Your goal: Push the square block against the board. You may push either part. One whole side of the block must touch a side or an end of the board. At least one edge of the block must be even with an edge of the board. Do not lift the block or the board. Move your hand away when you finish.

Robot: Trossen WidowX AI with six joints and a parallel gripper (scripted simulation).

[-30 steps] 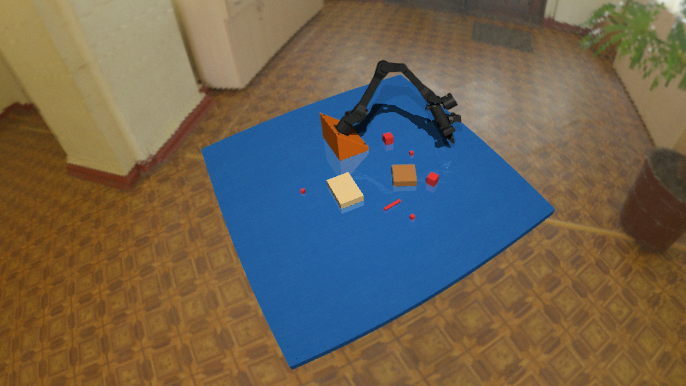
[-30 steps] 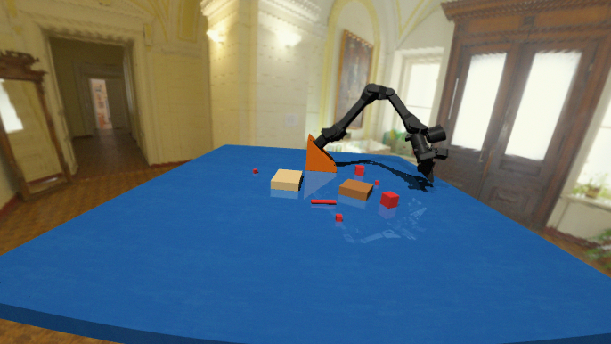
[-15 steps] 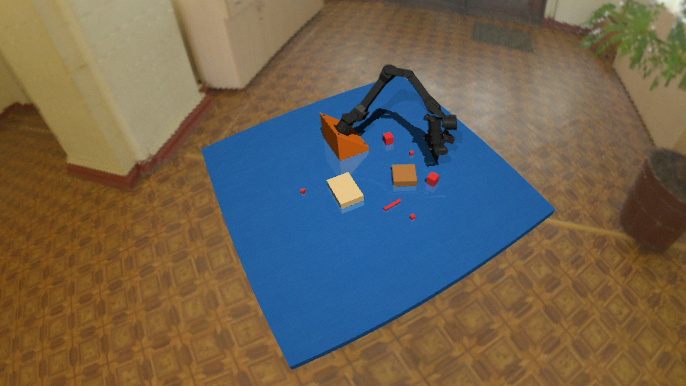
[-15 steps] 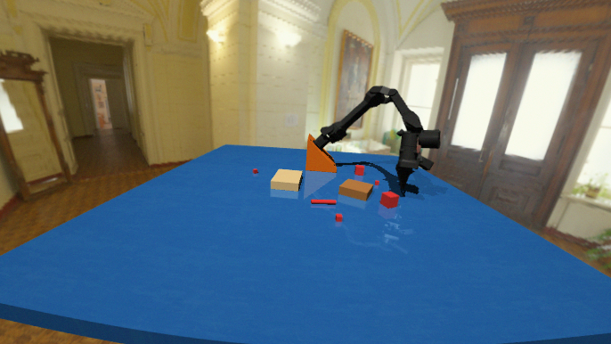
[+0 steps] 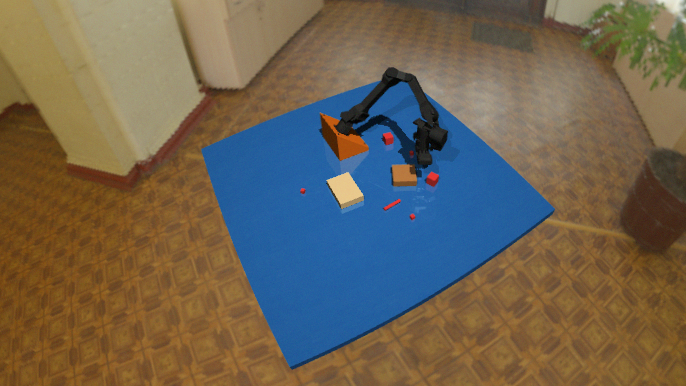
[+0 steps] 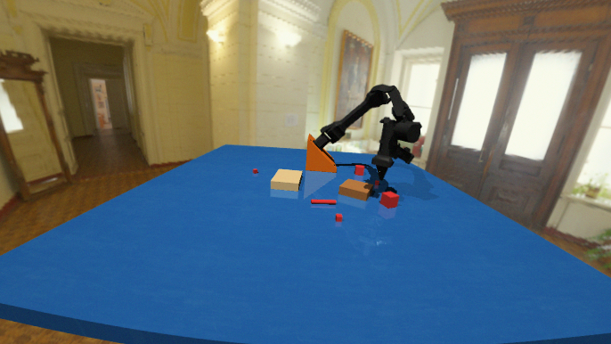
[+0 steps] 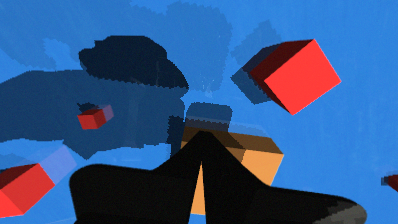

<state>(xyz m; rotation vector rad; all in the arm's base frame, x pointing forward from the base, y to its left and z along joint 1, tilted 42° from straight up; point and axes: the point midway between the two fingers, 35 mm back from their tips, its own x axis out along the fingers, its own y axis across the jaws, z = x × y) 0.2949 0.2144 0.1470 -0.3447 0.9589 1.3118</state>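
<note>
My gripper tip is 8 cm to the left of the brown square block and 4 cm above it. The rest, counted from my gripper tip: red stick (21 cm to the right, 12 cm ahead, 5 cm below); then tan board (35 cm to the right, 4 cm below, 3 cm behind).
</note>
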